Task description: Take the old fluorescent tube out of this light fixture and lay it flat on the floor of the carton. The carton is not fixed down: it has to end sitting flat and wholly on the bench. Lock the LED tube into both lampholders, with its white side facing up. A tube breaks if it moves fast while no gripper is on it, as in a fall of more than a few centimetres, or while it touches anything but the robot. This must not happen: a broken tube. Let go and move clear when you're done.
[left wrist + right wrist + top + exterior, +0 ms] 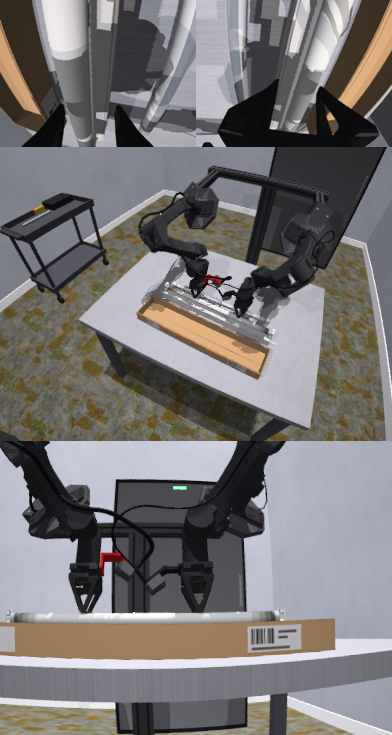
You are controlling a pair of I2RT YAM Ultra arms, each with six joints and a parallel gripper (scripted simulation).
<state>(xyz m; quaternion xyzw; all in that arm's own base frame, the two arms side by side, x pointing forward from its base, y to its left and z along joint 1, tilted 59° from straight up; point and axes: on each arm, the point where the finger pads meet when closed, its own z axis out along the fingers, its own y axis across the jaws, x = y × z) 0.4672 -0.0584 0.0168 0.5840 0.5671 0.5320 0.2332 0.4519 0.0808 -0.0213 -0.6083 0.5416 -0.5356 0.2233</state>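
Right now the old fluorescent tube is 1 cm ahead of my left hand, 12 cm to the right of it and 2 cm below it. Also, from my left hand: light fixture (1 cm ahead, 12 cm to the right, 3 cm below); carton (16 cm ahead, 14 cm to the right, 6 cm below); LED tube (9 cm behind, 14 cm to the right, 7 cm below).
Right now the old fluorescent tube is 20 mm ahead of my right hand, 120 mm to the left of it and 20 mm below it. From my right hand the other things lie so: light fixture (20 mm ahead, 120 mm to the left, 30 mm below); carton (170 mm ahead, 110 mm to the left, 60 mm below); LED tube (80 mm behind, 100 mm to the left, 70 mm below).
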